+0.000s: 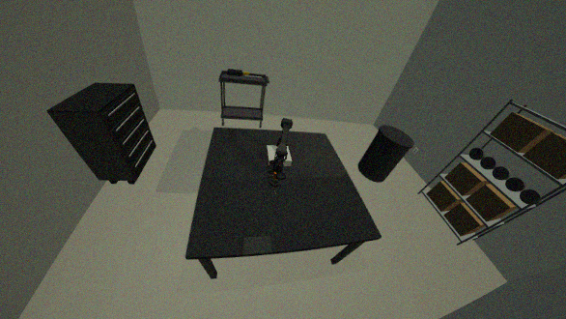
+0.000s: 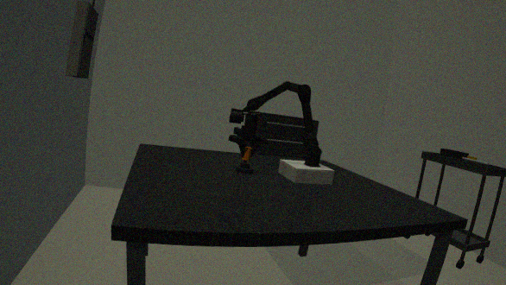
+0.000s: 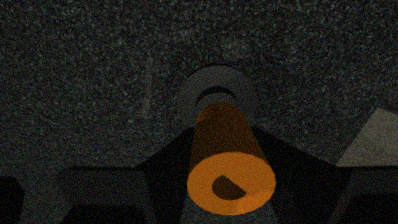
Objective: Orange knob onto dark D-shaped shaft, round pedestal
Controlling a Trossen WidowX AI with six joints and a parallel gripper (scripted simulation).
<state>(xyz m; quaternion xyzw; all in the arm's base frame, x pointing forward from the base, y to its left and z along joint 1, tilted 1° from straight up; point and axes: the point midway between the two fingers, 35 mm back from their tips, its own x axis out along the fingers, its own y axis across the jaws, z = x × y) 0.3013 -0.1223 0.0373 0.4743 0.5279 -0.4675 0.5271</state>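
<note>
The orange knob is 20 mm above my gripper tip. Also, from my gripper tip: round pedestal: 40 mm below.
</note>
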